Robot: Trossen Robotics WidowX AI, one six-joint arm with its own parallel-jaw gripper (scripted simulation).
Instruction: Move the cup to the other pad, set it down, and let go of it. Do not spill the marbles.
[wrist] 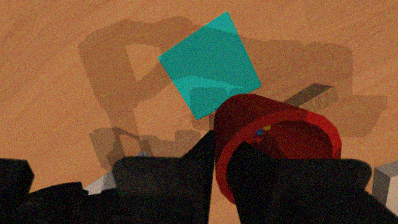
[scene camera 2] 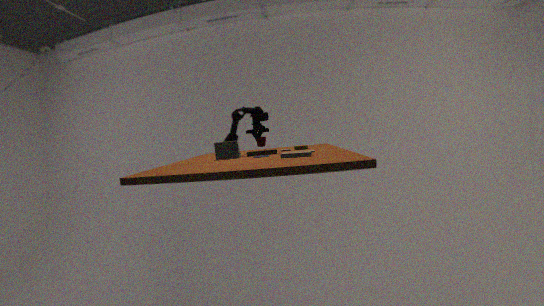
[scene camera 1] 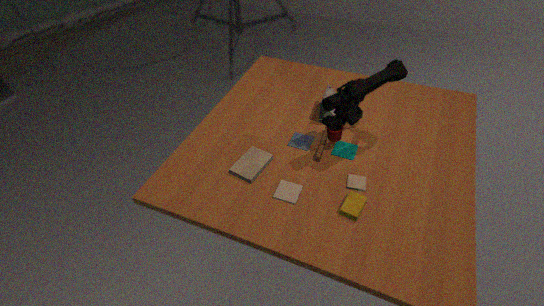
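Note:
Visible here are a beige slab (scene camera 1: 254, 161), a teal pad (wrist: 211, 65), a thin wooden stick (wrist: 315, 97) and a red cup (wrist: 295, 133). My gripper (wrist: 218, 135) is visible too.

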